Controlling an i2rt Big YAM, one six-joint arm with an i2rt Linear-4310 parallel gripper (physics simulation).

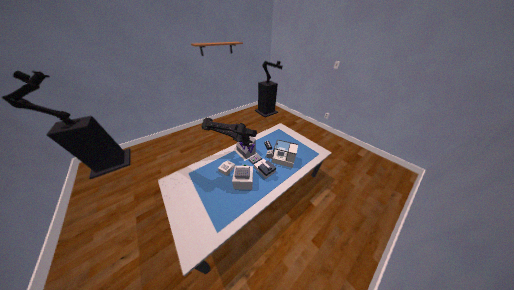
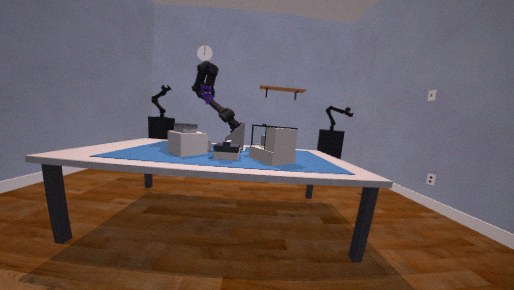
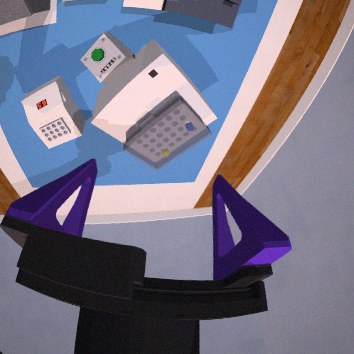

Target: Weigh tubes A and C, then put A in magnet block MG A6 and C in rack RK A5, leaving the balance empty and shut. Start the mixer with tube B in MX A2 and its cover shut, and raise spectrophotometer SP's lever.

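My gripper is open and empty, high above the table. A white mixer-like machine carries a grey plate of holes under a see-through cover, which looks down. A blue cap and a yellow cap show in that plate. The balance has a framed glass shield; its door state is unclear. A dark-topped device stands between them. Tube letters cannot be read.
A white block with a red display and a box with a green button stand beside the mixer-like machine. A small rack and a small dark block lie nearer the balance. Two other arms stand on black pedestals.
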